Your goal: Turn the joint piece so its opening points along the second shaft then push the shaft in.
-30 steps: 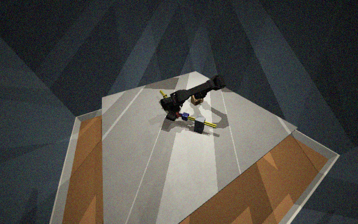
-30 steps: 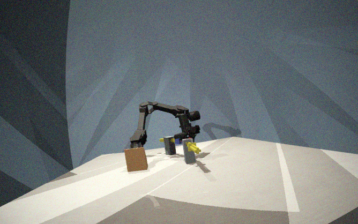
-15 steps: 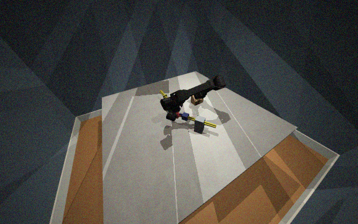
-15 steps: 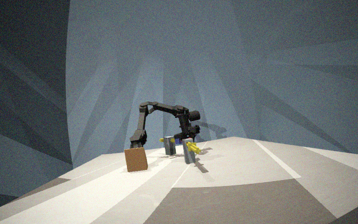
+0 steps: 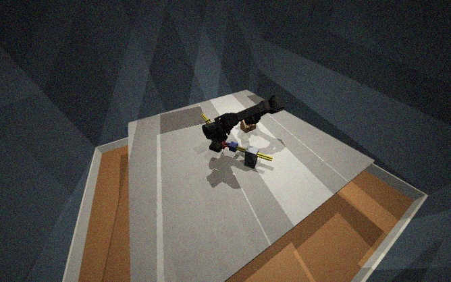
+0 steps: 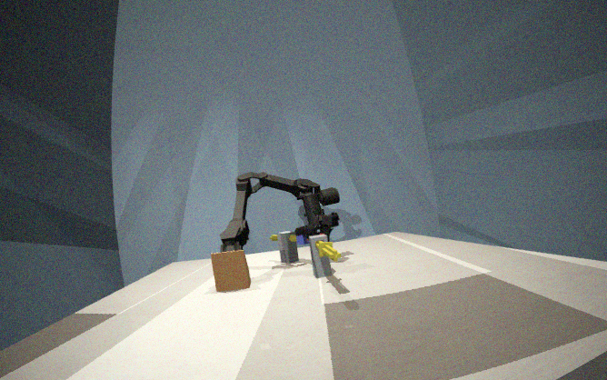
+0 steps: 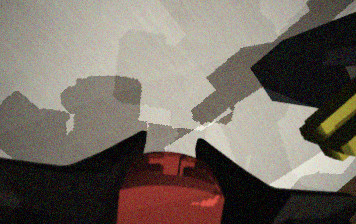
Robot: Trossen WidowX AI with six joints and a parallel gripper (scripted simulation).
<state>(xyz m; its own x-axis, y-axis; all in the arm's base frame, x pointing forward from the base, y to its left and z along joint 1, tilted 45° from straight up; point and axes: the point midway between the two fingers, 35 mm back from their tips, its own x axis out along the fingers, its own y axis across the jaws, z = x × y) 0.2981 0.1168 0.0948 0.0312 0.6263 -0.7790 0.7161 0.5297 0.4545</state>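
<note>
Now: the red joint piece 40 mm above my gripper tip, 20 mm to the left of it and 20 mm behind it.
</note>
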